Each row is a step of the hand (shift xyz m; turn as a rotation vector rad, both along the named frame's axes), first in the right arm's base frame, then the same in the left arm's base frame.
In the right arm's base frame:
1: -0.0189 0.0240 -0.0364 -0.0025 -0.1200 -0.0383
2: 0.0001 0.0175 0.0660 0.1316 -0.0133 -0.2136
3: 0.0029 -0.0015 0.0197 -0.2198 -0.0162 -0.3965
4: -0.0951 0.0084 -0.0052 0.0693 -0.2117 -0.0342
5: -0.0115 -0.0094 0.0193 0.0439 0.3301 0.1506
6: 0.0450 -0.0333 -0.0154 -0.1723 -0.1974 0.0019
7: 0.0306 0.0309 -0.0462 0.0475 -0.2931 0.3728
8: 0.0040 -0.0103 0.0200 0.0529 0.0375 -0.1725
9: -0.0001 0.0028 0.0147 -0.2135 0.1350 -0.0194
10: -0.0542 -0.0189 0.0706 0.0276 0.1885 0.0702
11: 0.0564 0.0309 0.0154 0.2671 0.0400 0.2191
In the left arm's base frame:
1: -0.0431 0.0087 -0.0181 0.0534 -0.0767 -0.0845
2: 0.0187 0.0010 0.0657 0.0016 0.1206 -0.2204
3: 0.0115 -0.0022 0.0162 -0.3119 -0.1033 -0.3128
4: -0.0708 -0.0617 0.0180 0.1582 -0.0880 -0.1343
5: 0.0065 -0.0178 0.0153 -0.1023 0.2301 0.2649
6: 0.0432 0.0123 -0.0368 0.0043 -0.2575 -0.0481
7: -0.0185 0.0505 -0.0337 0.3720 -0.2258 0.1943
8: 0.0177 -0.0074 0.0124 -0.0633 0.0918 -0.1467
9: 0.0047 -0.0006 0.0142 -0.2320 -0.0586 0.0831
10: 0.0063 -0.0633 0.0650 -0.0637 0.1358 0.1368
11: 0.0259 0.0588 0.0155 0.2509 0.1826 0.1570

